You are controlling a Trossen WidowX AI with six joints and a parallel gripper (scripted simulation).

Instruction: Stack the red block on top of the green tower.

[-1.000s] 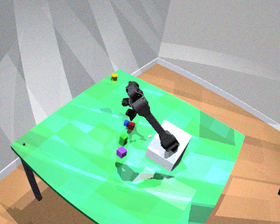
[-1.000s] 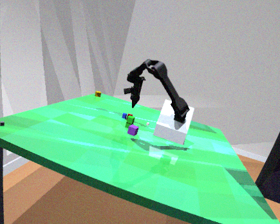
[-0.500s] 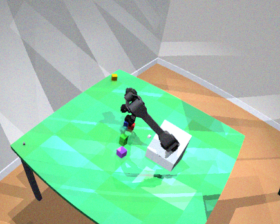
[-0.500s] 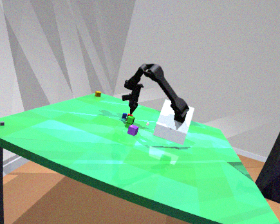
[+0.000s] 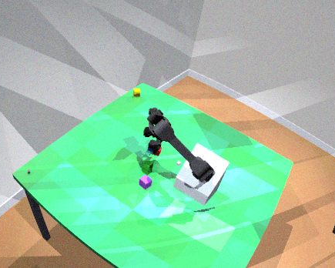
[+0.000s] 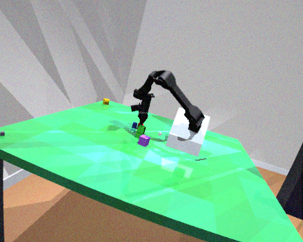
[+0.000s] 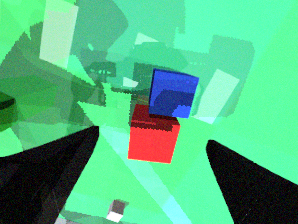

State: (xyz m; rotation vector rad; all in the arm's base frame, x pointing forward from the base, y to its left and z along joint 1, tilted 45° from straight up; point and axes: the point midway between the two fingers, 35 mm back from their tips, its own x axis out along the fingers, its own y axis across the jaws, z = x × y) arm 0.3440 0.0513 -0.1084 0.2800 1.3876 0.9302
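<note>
My gripper tip is 1 cm above the red block. Also, from my gripper tip: purple block 23 cm to the left, 13 cm behind, 1 cm below; then tiny white cube 14 cm behind, 3 cm to the right, 2 cm below; then blue block 4 cm ahead, 2 cm below, 1 cm to the left.
</note>
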